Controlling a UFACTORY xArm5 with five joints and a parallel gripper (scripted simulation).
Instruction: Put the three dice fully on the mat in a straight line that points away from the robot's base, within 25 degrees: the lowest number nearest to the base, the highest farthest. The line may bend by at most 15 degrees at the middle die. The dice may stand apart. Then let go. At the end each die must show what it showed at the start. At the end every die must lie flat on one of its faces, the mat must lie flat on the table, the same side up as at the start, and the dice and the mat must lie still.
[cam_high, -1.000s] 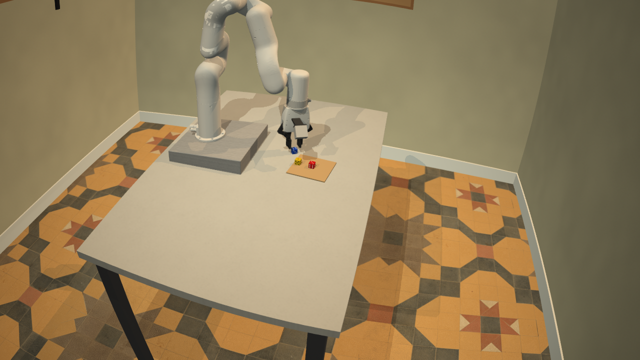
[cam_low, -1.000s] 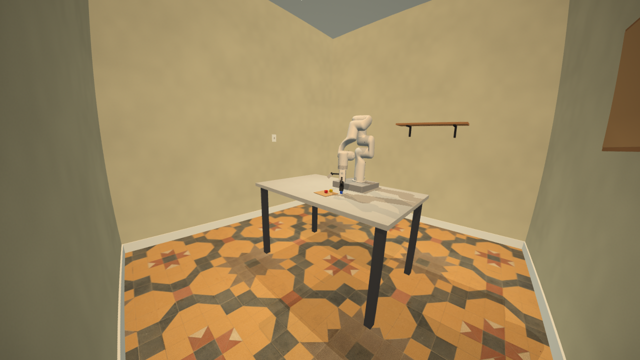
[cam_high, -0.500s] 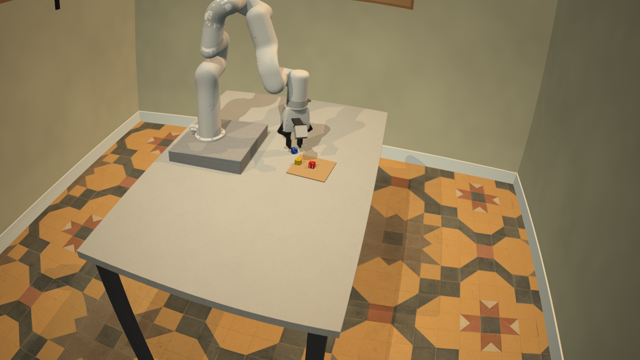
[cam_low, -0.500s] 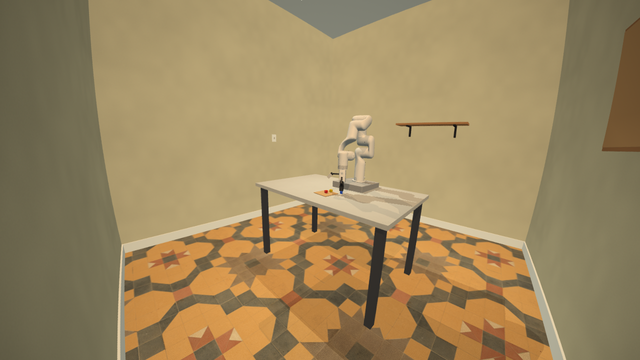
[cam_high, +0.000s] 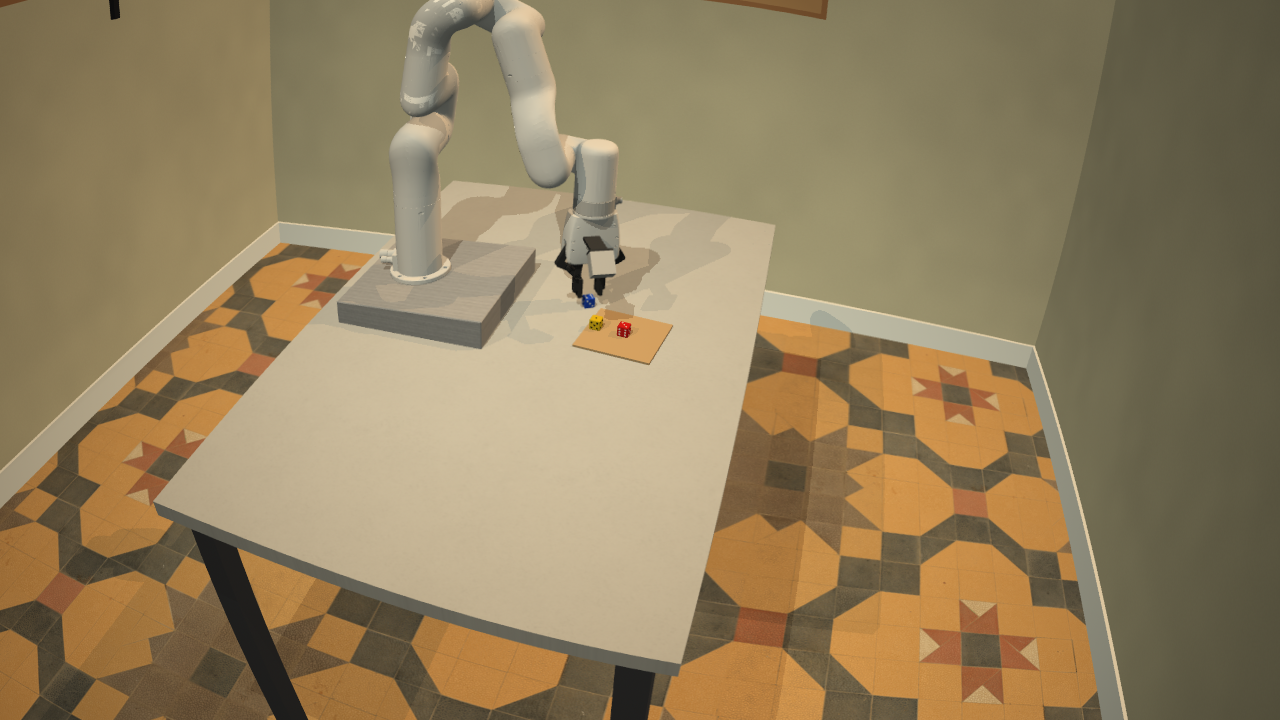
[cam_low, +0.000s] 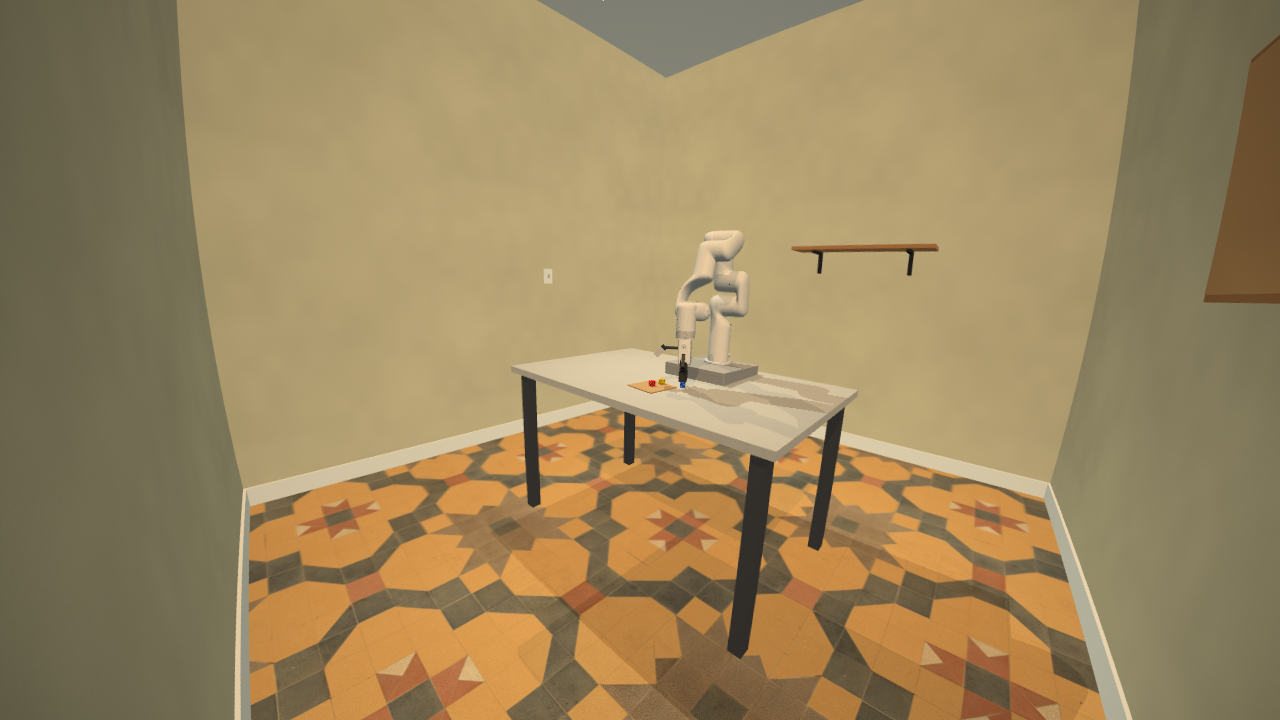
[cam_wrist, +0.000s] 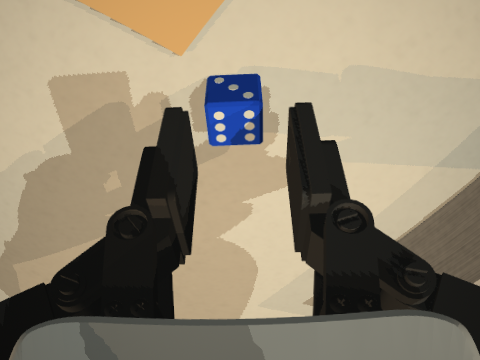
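The blue die is 4 cm below my hand. The rest, counted from my hand: red die (9 cm to the right, 8 cm ahead, 3 cm below); then yellow die (8 cm to the right, 3 cm below, 3 cm ahead); then mat (9 cm to the right, 8 cm ahead, 4 cm below).
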